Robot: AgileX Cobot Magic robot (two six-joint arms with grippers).
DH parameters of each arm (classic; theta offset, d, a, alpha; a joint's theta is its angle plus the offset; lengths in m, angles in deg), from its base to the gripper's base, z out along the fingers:
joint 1: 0 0.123 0 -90
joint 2: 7.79 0 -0.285 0
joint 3: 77.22 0 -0.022 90
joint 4: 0 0.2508 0 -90
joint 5: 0 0 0.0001 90
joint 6: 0 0.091 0 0
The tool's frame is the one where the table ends.
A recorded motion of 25 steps. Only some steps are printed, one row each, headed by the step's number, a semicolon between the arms.
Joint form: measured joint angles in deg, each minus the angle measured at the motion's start. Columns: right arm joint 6, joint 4, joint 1, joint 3, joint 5, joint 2; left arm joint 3, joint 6, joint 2, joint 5, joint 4, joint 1.
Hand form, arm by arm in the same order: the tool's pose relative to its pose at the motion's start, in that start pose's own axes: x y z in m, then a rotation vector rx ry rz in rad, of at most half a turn. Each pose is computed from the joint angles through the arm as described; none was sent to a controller.
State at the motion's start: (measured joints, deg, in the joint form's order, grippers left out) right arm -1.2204 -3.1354 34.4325 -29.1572 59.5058 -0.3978; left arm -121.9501 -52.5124 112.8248 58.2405 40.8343 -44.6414
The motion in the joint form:
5: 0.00 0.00 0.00 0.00 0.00 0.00; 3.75 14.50 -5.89 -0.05 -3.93 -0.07
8: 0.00 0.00 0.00 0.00 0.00 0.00; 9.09 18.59 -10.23 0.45 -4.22 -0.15
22: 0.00 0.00 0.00 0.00 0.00 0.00; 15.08 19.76 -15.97 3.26 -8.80 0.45
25: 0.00 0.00 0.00 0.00 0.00 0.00; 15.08 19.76 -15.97 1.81 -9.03 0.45
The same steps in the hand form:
5: 0.0000 0.0000 0.0000 0.0000 0.0000 0.0000; -0.0084 0.0126 -0.0310 0.0548 0.0116 0.1976
8: 0.0000 0.0000 0.0000 0.0000 0.0000 0.0000; -0.0040 0.0252 -0.0456 0.0487 0.0330 0.2766
22: 0.0000 0.0000 0.0000 0.0000 0.0000 0.0000; 0.0045 0.0452 -0.0660 0.0579 0.1198 0.2550
25: 0.0000 0.0000 0.0000 0.0000 0.0000 0.0000; 0.0032 0.0433 -0.0660 0.0768 0.1027 0.2514

